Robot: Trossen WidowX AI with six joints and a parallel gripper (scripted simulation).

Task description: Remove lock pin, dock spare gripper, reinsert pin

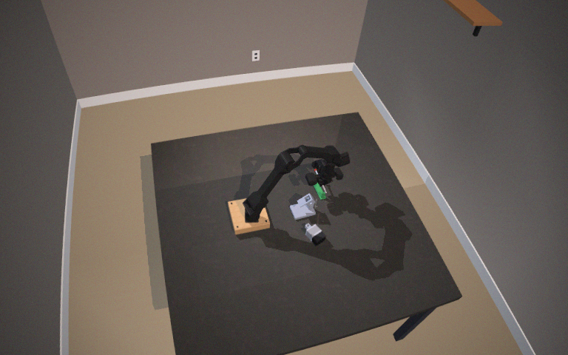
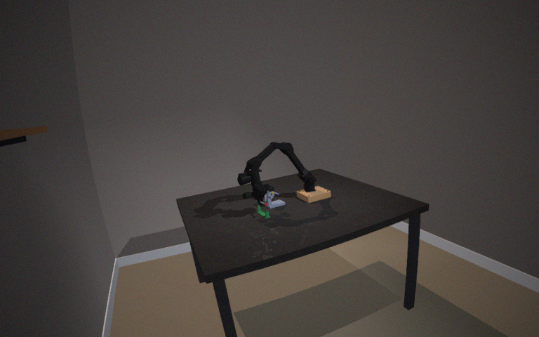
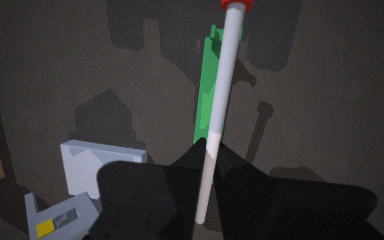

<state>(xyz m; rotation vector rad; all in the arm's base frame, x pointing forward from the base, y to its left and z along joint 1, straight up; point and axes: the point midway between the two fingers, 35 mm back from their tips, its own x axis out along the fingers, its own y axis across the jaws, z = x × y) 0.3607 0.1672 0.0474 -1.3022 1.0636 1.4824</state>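
Right now the green strip is 30 mm below my gripper tip and 20 mm to the left of it. Round my gripper tip: grey mount: 110 mm to the right, 90 mm behind; then spare gripper: 260 mm to the right, 70 mm behind, 30 mm below.
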